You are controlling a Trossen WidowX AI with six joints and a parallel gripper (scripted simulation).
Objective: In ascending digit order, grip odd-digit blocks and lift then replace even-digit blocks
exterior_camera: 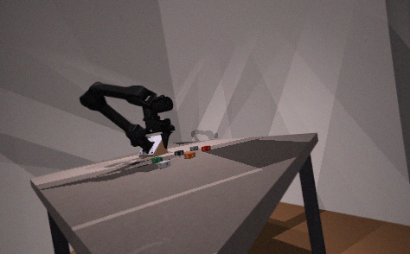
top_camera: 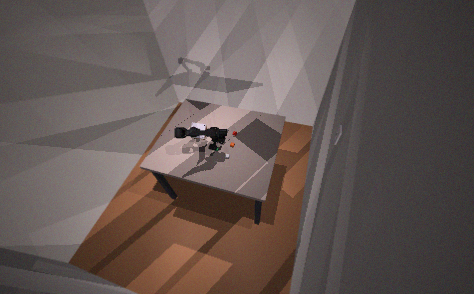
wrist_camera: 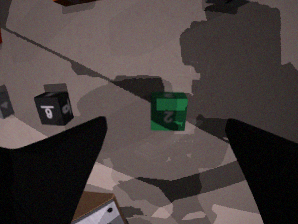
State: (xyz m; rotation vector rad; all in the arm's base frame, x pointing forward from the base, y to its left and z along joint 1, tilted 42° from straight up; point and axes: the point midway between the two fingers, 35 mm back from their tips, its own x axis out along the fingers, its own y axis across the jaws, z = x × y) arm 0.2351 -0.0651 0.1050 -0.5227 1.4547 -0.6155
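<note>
The green block is 40 mm below my gripper tip and 10 mm behind it. From my gripper tip the other things lie so: orange block 120 mm ahead, 70 mm to the left, 40 mm below; then white block 100 mm ahead, 60 mm to the right, 40 mm below; then black block 120 mm to the left, 40 mm below.
</note>
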